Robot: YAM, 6 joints.
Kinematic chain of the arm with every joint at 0, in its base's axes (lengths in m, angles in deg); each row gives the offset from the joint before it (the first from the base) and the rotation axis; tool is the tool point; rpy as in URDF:
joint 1: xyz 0 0 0.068 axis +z
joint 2: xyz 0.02 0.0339 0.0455 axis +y
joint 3: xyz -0.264 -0.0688 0 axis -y
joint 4: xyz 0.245 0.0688 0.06 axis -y
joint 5: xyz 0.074 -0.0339 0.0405 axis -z
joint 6: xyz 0.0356 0 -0.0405 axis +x
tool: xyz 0 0 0 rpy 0 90 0
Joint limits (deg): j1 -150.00..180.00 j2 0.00..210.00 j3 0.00..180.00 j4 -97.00..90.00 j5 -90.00..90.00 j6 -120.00..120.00
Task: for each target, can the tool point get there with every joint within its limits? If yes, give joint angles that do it. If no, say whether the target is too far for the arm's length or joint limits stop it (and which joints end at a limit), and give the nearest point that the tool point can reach.
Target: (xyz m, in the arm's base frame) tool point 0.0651 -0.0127 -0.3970
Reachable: no: joint limits stop it (at a limit: joint 2) | nearest point 0.0899 -0.0175 -0.3445 | short by 0.058 m
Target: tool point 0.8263 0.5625 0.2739
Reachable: no: too far | nearest point 0.5271 0.3588 0.2146 | short by 0.367 m
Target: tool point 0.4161 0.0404 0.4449
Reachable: yes | joints 7.79 101.60 93.25 36.02 27.40 -41.61
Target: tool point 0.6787 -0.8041 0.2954
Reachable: no: too far | nearest point 0.4104 -0.4863 0.2221 | short by 0.422 m
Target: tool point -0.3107 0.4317 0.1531
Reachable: yes | joints 122.04 142.25 114.24 -18.17 -75.18 28.58
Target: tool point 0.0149 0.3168 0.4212
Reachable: yes | joints 93.19 87.11 94.82 -40.85 66.12 -63.86
